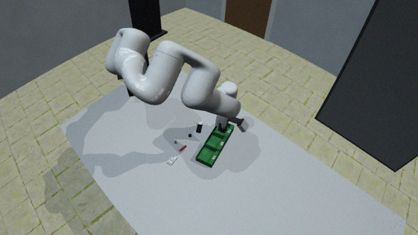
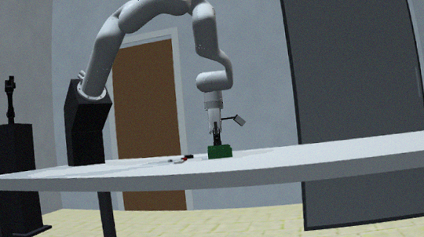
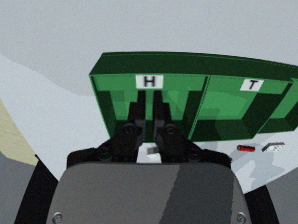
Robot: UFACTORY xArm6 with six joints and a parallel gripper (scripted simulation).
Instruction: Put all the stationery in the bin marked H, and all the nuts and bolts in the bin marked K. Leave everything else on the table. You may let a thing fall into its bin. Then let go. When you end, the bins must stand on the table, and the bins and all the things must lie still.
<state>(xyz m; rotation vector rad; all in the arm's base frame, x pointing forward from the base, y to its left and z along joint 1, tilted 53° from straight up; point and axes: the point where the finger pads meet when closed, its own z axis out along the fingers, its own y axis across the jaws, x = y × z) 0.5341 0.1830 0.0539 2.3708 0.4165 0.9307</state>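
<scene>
Right now my hand is 12 cm past the black nut, 12 cm to the left of it and 3 cm above it. From my hand the other things lie so: red stick: 10 cm behind, 20 cm to the right, 3 cm below; then green three-compartment bin: 1 cm ahead, 8 cm to the right, 2 cm below; then white domino: 10 cm behind, 28 cm to the right, 3 cm below.
</scene>
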